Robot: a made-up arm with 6 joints. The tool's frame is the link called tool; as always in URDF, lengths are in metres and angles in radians. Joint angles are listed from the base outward. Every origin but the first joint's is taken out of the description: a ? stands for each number. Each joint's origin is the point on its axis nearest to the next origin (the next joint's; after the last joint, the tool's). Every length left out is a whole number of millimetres.
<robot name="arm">
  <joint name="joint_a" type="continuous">
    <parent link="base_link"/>
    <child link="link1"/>
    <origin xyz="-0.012 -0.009 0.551"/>
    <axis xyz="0 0 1"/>
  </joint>
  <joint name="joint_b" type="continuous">
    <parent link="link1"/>
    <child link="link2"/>
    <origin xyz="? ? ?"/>
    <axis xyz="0 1 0"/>
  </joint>
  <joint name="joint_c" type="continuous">
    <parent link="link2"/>
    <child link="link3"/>
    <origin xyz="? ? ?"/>
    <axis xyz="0 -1 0"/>
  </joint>
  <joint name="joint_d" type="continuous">
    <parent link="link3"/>
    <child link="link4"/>
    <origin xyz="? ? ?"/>
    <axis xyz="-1 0 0"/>
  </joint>
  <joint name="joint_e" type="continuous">
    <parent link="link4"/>
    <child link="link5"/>
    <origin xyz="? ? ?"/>
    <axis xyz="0 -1 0"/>
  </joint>
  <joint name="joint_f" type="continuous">
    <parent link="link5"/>
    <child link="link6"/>
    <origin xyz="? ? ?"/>
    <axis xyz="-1 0 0"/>
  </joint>
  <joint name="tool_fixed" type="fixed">
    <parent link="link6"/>
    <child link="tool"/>
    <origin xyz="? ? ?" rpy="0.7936 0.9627 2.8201"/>
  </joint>
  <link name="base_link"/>
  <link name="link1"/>
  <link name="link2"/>
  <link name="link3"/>
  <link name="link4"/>
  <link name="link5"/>
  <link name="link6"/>
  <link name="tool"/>
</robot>
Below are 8 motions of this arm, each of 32 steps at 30 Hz.
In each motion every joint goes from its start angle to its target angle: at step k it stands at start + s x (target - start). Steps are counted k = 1, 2, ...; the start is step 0. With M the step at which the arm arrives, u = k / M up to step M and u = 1 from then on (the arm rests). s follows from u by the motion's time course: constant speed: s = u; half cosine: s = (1 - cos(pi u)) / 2; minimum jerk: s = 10 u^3 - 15 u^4 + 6 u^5.
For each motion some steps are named. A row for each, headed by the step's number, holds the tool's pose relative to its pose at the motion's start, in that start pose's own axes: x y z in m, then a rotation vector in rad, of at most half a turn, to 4 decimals.
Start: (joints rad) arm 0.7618 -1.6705 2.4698 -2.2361 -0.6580 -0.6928
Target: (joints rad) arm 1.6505 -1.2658 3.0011 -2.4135 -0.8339 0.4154
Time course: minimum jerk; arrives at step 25
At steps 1, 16, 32:
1: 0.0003 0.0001 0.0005 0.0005 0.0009 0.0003
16: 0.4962 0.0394 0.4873 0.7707 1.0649 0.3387
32: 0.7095 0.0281 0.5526 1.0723 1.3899 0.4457

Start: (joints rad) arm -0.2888 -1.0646 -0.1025 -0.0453 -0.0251 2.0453
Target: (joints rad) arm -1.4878 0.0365 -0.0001 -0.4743 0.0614 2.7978
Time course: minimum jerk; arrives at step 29
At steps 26, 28, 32:
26: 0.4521 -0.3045 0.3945 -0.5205 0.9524 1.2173
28: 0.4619 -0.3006 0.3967 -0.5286 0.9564 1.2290
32: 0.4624 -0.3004 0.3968 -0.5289 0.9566 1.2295

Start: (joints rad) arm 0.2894 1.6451 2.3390 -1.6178 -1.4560 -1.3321
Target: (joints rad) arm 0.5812 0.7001 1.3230 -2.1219 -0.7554 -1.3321
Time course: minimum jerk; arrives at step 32
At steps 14, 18, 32:
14: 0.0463 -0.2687 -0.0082 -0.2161 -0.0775 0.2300
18: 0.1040 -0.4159 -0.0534 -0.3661 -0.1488 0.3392
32: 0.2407 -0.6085 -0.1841 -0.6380 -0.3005 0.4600

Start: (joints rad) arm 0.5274 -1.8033 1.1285 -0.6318 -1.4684 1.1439
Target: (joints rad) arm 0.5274 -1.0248 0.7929 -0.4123 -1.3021 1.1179
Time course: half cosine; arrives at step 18
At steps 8, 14, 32:
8: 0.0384 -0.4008 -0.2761 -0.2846 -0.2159 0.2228
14: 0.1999 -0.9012 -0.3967 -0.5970 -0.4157 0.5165
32: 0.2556 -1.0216 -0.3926 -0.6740 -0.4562 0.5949

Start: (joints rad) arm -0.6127 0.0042 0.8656 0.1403 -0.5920 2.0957
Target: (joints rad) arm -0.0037 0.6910 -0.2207 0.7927 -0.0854 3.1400
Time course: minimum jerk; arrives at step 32
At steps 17, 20, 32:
17: -0.6797 -0.1074 0.4929 0.3763 1.1570 -0.3038
20: -0.8126 -0.0221 0.6842 0.6351 1.4459 -0.5035
32: -0.9034 0.1795 1.0025 1.1885 1.7641 -0.9352

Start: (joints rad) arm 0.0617 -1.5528 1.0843 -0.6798 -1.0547 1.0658
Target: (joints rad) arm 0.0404 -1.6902 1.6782 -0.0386 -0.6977 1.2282
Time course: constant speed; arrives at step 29
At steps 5, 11, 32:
5: -0.0231 0.0990 0.0515 0.2161 0.0618 -0.0423
11: -0.0377 0.2143 0.1274 0.4779 0.1263 -0.1007
32: 0.0119 0.5070 0.4278 1.2724 0.2360 -0.3130

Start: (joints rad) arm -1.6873 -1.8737 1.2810 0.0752 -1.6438 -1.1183
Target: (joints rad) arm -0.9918 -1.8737 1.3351 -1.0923 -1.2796 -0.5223
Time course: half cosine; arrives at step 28
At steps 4, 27, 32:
4: -0.0397 0.0188 -0.0100 -0.0286 -0.0045 0.0553
27: -0.6052 0.3787 -0.3953 -1.0562 0.1889 0.6325
32: -0.6065 0.3799 -0.3970 -1.0606 0.1902 0.6325

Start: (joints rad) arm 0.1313 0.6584 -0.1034 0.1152 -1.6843 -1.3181
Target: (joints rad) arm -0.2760 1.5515 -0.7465 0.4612 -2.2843 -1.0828
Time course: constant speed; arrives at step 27
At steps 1, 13, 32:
1: -0.0294 -0.0337 0.0093 0.0698 -0.0369 -0.0135
13: -0.3421 -0.4274 -0.0582 0.9522 -0.4195 -0.0633
32: -0.4802 -0.7410 -0.4192 2.0506 -0.6442 0.0661

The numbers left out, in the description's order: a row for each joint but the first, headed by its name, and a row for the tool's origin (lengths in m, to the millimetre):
joint_b: 0.016 -0.033 0
joint_c: -0.011 0 0.639
joint_d: 0.697 0 -0.002
joint_e: 0 -0.159 -0.013
joint_f: 0.005 0 0.014
tool: 0 0.019 0.005

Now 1 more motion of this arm.
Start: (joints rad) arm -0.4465 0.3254 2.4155 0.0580 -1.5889 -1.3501
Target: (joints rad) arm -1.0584 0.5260 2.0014 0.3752 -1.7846 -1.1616
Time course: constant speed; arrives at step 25
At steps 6, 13, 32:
6: -0.0403 -0.0717 -0.0468 0.2238 0.0703 -0.1946
13: -0.1168 -0.1254 -0.1052 0.4758 0.1304 -0.4355
32: -0.3003 -0.1244 -0.1898 0.8775 0.1625 -0.8789

